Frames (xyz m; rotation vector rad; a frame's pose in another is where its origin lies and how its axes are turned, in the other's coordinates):
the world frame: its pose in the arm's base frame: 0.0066 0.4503 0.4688 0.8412 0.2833 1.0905
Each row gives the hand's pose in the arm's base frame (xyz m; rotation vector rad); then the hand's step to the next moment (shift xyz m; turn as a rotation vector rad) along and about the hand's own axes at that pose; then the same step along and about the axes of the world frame.
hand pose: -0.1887 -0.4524 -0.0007 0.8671 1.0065 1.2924
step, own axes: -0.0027 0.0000 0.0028 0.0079 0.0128 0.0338
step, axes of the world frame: -0.0008 -0.0014 0.0036 0.0259 0.0003 0.0264
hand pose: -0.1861 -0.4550 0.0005 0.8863 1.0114 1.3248
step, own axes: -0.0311 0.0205 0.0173 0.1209 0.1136 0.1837
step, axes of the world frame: -0.0151 0.0074 0.0375 0.2094 0.0539 0.1206
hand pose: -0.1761 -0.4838 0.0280 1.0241 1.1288 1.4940
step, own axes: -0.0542 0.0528 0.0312 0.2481 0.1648 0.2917
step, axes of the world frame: -0.0226 0.0093 0.0781 0.3761 0.0932 0.1537
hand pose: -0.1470 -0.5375 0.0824 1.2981 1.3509 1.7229
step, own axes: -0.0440 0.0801 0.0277 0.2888 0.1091 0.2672
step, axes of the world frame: -0.0112 0.0001 0.0948 0.3866 0.1025 0.0819
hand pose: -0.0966 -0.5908 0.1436 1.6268 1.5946 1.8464
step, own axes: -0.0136 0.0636 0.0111 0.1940 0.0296 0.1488
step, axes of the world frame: 0.0030 -0.0055 0.0657 0.2334 0.0781 0.0095
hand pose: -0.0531 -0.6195 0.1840 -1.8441 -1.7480 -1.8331
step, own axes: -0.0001 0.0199 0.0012 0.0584 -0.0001 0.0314
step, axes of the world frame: 0.0030 -0.0017 0.0196 0.0583 0.0313 -0.0046
